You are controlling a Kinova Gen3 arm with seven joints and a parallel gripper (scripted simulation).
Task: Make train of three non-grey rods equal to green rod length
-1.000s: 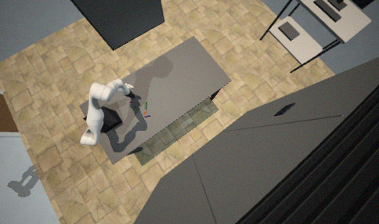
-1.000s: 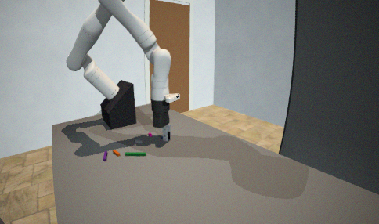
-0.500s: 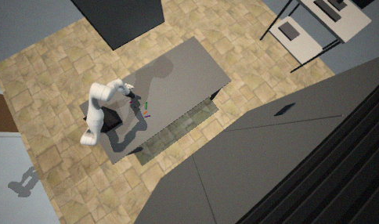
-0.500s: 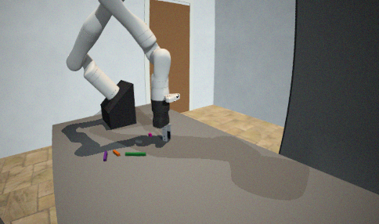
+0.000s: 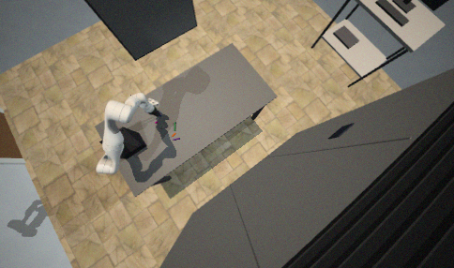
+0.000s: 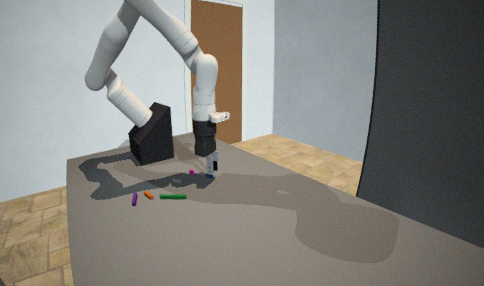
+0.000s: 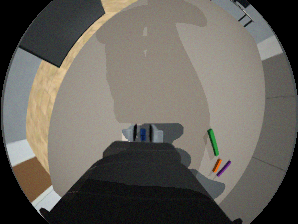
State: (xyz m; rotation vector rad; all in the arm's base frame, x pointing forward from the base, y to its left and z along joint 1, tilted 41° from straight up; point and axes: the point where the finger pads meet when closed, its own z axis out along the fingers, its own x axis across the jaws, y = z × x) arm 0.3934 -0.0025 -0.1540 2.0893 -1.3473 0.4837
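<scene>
Now: hand 20 mm past the purple rod, 280 mm to the left of it and 40 mm above it. The rest, counted from my hand: magenta rod (80 mm behind, 40 mm to the right, 40 mm below); green rod (40 mm ahead, 170 mm to the right, 40 mm below); grey rod (50 mm behind, 110 mm to the right, 40 mm below).
</scene>
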